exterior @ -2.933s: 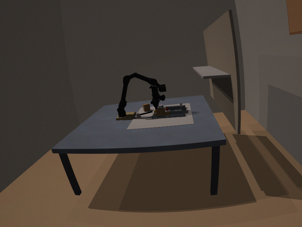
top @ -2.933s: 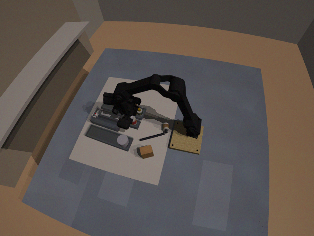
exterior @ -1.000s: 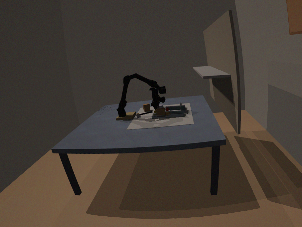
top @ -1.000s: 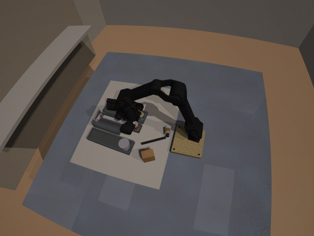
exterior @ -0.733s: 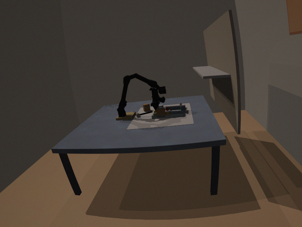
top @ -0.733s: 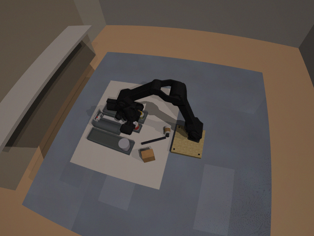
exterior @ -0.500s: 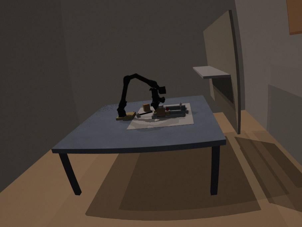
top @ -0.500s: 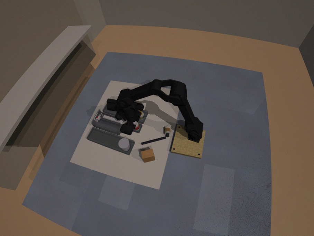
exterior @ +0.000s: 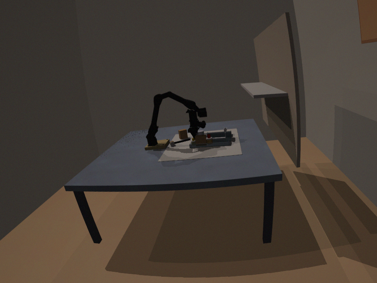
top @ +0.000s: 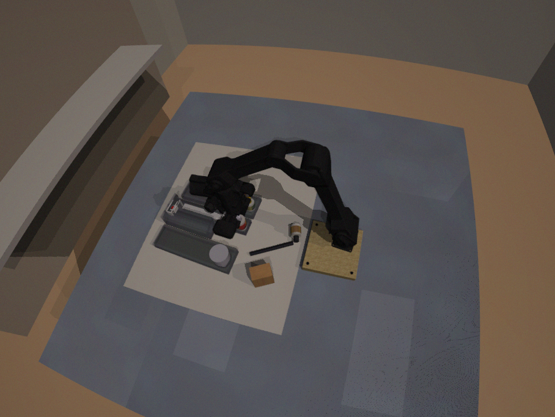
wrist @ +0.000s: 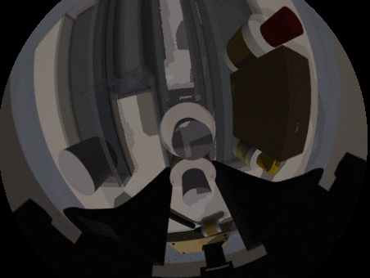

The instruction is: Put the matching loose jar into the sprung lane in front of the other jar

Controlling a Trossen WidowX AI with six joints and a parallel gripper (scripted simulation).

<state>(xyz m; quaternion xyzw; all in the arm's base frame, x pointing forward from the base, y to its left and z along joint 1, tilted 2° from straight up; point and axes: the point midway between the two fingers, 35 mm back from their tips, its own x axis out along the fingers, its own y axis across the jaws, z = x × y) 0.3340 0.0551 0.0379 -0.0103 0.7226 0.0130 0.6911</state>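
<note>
The yellow-lidded jar is 8 cm to the right of my gripper tip. The rest, counted from my gripper tip: black rod 13 cm behind, 4 cm to the left, 3 cm below; then red-lidded jar 12 cm ahead, 7 cm to the right, 1 cm above; then grey cylinder 13 cm to the left, 1 cm ahead.
</note>
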